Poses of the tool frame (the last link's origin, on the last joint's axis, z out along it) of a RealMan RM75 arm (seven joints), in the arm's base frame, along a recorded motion.
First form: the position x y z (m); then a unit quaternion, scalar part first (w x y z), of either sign.
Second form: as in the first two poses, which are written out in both.
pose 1, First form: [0.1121 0.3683 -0.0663 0.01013 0.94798 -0.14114 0.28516]
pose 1, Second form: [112.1 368.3 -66.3 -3.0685 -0.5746 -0.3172]
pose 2, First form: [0.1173 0.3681 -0.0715 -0.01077 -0.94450 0.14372 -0.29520]
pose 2, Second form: [117.3 368.1 -71.5 -3.0636 -0.5953 -0.3259]
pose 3, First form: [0.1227 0.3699 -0.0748 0.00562 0.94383 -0.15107 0.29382]
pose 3, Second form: [122.7 369.9 -74.8 -3.0474 -0.5900 -0.3461]
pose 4, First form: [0.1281 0.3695 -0.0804 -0.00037 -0.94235 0.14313 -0.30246]
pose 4, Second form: [128.1 369.5 -80.4 -3.0369 -0.6067 -0.3343]
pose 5, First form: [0.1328 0.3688 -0.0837 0.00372 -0.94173 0.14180 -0.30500]
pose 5, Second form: [132.8 368.8 -83.7 -3.0272 -0.6106 -0.3350]
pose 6, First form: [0.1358 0.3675 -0.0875 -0.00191 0.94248 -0.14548 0.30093]
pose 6, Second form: [135.8 367.5 -87.5 -3.0307 -0.6025 -0.3408]
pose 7, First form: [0.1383 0.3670 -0.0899 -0.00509 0.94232 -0.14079 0.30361]
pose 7, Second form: [138.3 367.0 -89.9 -3.0255 -0.6074 -0.3330]
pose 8, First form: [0.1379 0.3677 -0.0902 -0.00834 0.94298 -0.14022 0.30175]
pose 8, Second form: [137.9 367.7 -90.2 -3.0195 -0.6026 -0.3332]
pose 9, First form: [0.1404 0.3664 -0.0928 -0.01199 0.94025 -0.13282 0.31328]
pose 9, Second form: [140.4 366.4 -92.8 -3.0107 -0.6260 -0.3231]
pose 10, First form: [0.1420 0.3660 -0.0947 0.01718 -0.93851 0.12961 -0.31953]
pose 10, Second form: [142.0 366.0 -94.7 -2.9979 -0.6377 -0.3220]
